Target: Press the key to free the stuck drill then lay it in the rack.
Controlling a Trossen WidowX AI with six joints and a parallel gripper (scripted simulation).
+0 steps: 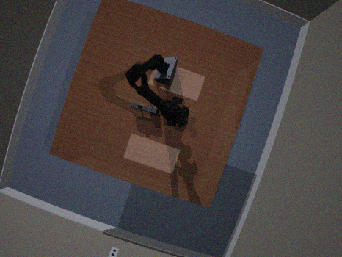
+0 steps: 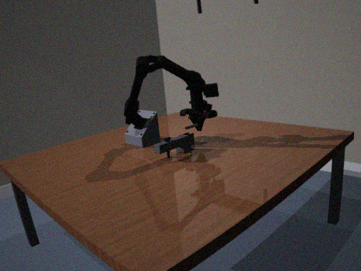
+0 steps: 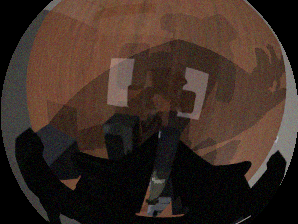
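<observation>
The drill lies 4 cm to the right of my gripper tip and 3 cm above it. Also, from my gripper tip: dark key: 23 cm to the right, 4 cm ahead; then grey rack: 5 cm behind, 4 cm to the right, 4 cm below.
</observation>
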